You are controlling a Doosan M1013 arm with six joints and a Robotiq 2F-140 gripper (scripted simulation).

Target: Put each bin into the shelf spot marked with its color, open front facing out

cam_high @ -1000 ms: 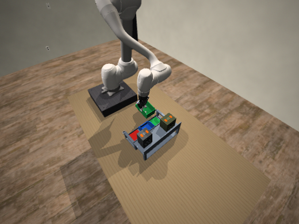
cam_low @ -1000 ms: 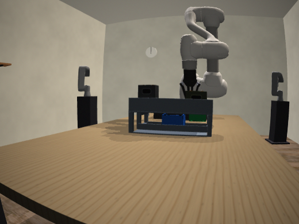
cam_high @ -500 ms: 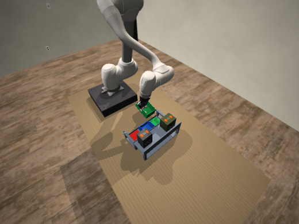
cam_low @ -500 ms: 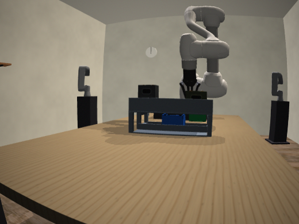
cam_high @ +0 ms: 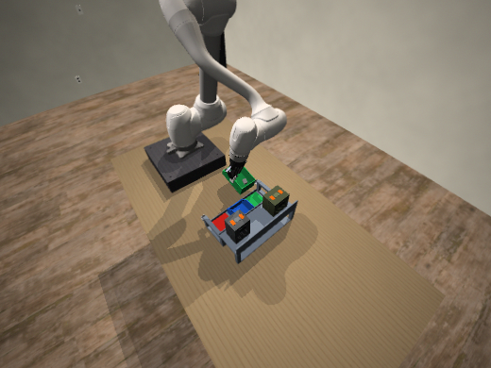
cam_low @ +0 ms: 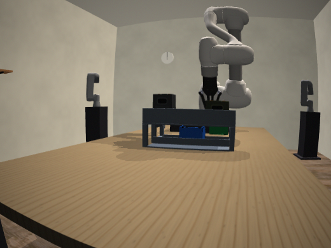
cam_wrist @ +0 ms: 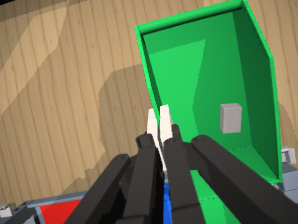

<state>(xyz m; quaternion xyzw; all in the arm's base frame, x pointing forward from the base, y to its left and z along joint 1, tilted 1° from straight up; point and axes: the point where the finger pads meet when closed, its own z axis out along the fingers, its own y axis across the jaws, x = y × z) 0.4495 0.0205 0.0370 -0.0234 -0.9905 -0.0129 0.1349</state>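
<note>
My gripper is now 5 cm to the right of the green bin, 4 cm above it and 1 cm past it. From my hand the other things lie so: blue bin 17 cm ahead, 8 cm to the right, 8 cm below; olive box 27 cm ahead, 3 cm to the left, 3 cm above; black box 26 cm ahead, 20 cm to the right, 4 cm above.
</note>
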